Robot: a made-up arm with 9 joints.
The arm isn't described. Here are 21 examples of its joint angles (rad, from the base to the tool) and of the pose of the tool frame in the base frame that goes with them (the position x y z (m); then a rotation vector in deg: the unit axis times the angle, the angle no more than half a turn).
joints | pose
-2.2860 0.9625 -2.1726 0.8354 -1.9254 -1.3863 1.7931 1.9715 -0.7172 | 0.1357 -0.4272 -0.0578 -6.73 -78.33 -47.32
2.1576 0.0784 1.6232 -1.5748 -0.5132 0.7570 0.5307 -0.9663 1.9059 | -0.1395 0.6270 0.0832 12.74 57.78 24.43
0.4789 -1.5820 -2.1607 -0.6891 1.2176 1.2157 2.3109 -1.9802 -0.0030 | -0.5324 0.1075 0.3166 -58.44 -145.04 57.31
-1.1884 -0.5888 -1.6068 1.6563 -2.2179 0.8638 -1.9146 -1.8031 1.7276 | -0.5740 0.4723 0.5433 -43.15 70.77 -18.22
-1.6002 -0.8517 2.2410 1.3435 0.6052 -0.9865 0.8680 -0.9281 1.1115 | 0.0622 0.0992 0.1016 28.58 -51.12 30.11
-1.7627 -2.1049 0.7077 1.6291 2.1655 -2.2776 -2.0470 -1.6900 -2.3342 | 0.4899 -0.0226 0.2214 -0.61 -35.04 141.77
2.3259 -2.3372 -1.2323 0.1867 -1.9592 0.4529 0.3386 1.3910 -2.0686 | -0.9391 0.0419 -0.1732 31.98 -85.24 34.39
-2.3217 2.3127 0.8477 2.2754 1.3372 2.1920 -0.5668 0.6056 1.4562 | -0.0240 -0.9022 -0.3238 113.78 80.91 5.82
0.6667 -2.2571 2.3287 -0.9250 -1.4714 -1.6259 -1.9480 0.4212 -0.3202 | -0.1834 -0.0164 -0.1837 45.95 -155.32 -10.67
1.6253 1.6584 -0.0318 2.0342 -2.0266 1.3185 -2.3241 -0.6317 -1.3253 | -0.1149 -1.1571 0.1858 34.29 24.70 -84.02
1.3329 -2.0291 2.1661 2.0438 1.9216 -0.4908 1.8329 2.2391 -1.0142 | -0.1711 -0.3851 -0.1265 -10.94 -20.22 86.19
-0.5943 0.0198 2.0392 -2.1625 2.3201 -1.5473 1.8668 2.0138 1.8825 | 0.0760 0.1085 0.2181 -83.48 9.32 149.49
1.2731 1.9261 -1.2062 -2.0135 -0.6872 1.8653 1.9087 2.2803 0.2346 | -0.9496 0.2542 0.1405 -52.67 56.17 -71.84
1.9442 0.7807 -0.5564 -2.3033 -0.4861 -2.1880 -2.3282 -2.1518 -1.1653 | -0.0803 -0.6957 -0.0676 -78.67 -2.49 43.48
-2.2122 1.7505 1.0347 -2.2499 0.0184 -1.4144 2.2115 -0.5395 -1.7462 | -0.1729 -0.3429 0.0306 -104.89 78.16 -58.51
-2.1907 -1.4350 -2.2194 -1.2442 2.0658 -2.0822 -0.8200 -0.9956 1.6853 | 0.0330 -0.2266 -0.1053 164.44 -0.60 50.24
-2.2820 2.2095 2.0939 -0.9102 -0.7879 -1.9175 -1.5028 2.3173 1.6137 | -0.0817 -0.5582 0.2143 25.08 159.10 -55.40
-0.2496 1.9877 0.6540 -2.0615 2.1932 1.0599 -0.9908 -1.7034 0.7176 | 0.0981 -0.7493 -0.4283 21.63 -26.93 167.33
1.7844 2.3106 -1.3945 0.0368 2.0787 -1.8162 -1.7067 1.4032 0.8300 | -0.3641 -0.1846 -0.3077 137.02 3.92 53.79
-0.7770 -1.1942 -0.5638 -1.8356 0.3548 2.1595 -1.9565 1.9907 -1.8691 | -0.3505 0.0831 1.1021 22.65 135.66 88.52
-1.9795 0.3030 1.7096 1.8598 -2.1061 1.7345 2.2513 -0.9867 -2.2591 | -0.7087 -0.5669 -0.5052 -81.53 -116.92 31.42
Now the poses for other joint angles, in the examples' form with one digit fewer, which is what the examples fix.
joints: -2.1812 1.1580 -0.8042 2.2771 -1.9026 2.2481 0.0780 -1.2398 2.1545
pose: -0.387 -1.130 0.047 136.2 -23.6 77.1
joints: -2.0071 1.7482 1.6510 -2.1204 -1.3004 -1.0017 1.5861 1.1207 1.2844
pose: -0.164 -0.334 -0.042 42.8 69.9 71.8
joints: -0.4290 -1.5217 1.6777 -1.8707 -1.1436 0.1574 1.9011 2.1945 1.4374
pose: 0.193 -0.490 -0.322 -12.5 8.1 -54.9
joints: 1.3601 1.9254 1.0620 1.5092 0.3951 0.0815 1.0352 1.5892 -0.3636
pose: 0.509 -0.380 -0.555 99.5 -71.0 93.8
